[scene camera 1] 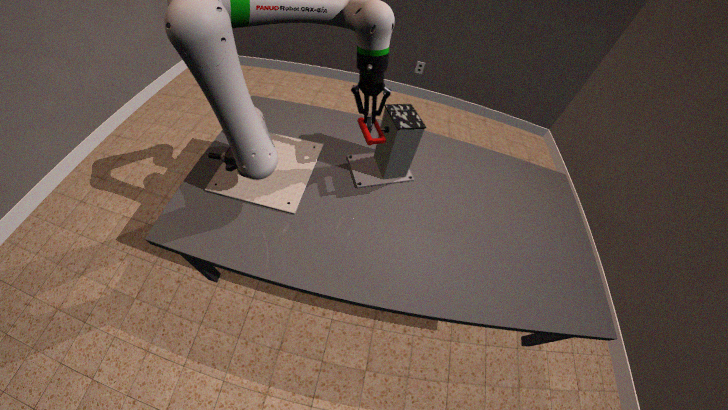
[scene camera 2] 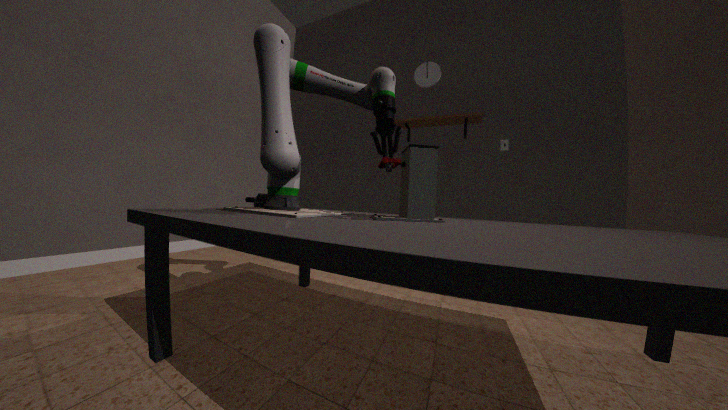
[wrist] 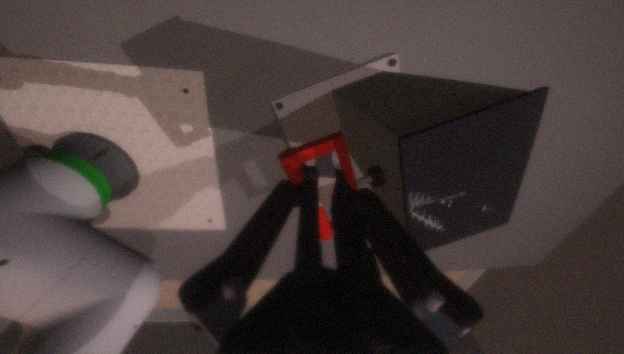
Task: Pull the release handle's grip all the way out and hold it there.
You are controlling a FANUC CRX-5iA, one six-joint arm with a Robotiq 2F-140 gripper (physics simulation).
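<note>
The release handle's red grip (scene camera 1: pixel 377 140) (scene camera 2: pixel 383 162) (wrist: pixel 320 148) is a rectangular loop beside the upper part of the grey post (scene camera 1: pixel 399 152) (scene camera 2: pixel 422 185) (wrist: pixel 465 165). In the wrist view a short stretch of thin rod (wrist: pixel 365 181) shows between the grip and the black collar (wrist: pixel 377 175) on the post's side, so the grip stands close to the post. My gripper (scene camera 1: pixel 369 125) (scene camera 2: pixel 389 167) (wrist: pixel 321 158) points down with its fingers inside the loop. It is shut, with nothing between the fingers. The fingers hide part of the loop, and whether they touch it is unclear.
The post stands on a bolted base plate (scene camera 1: pixel 360 170) (wrist: pixel 300 102) on the grey table (scene camera 1: pixel 458 229) (scene camera 2: pixel 509 241). The arm's pale mounting plate (scene camera 1: pixel 285 190) (wrist: pixel 165 200) lies left of it. A wooden shelf (scene camera 2: pixel 443 120) hangs on the wall behind.
</note>
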